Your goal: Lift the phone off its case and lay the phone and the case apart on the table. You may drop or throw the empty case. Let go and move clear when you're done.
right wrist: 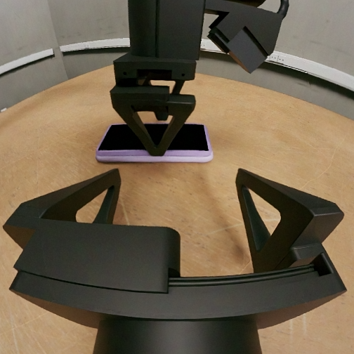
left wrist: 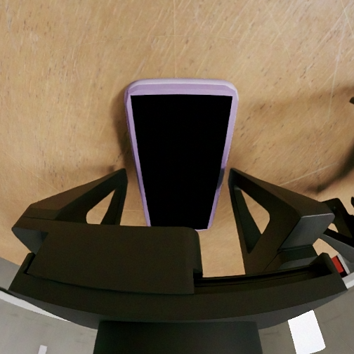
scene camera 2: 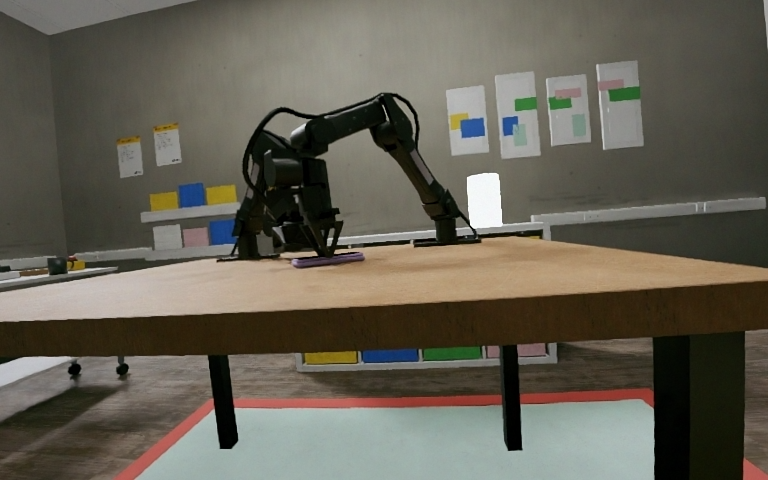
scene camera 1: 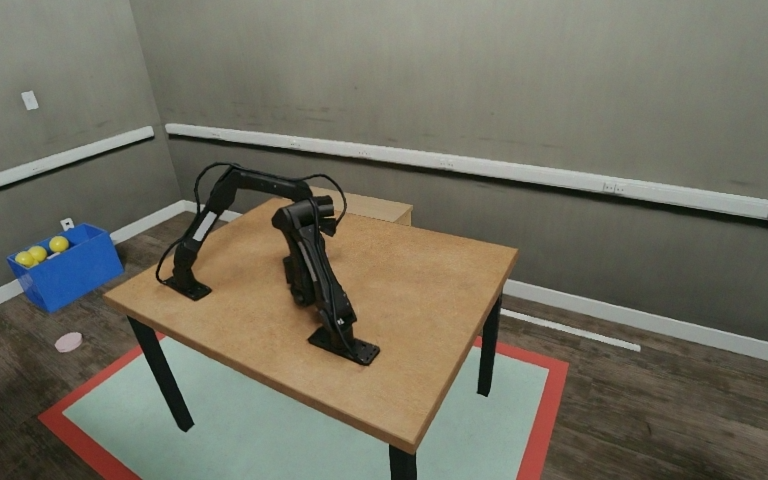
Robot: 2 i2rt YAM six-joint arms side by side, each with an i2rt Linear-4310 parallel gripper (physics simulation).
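The phone [left wrist: 172,130] [right wrist: 192,138], black screen up, lies in its purple case [scene camera 2: 305,262] [left wrist: 182,89] [right wrist: 195,158] on the table [scene camera 1: 441,271] [scene camera 2: 509,283]. The case's rim shows around the screen. My left gripper [left wrist: 177,174] [right wrist: 159,135] is open and low over the phone, with one finger on each side and a small gap to the case in the left wrist view. My right gripper [right wrist: 177,174] is open and empty, apart from the case on its near side in the right wrist view. The arms hide phone and case in scene camera 1.
The two arms stand close together over the table, and the left arm reaches above the phone. A low wooden cabinet [scene camera 1: 379,207] stands behind the table. A blue bin [scene camera 1: 79,271] with yellow balls stands on the floor at the left in scene camera 1.
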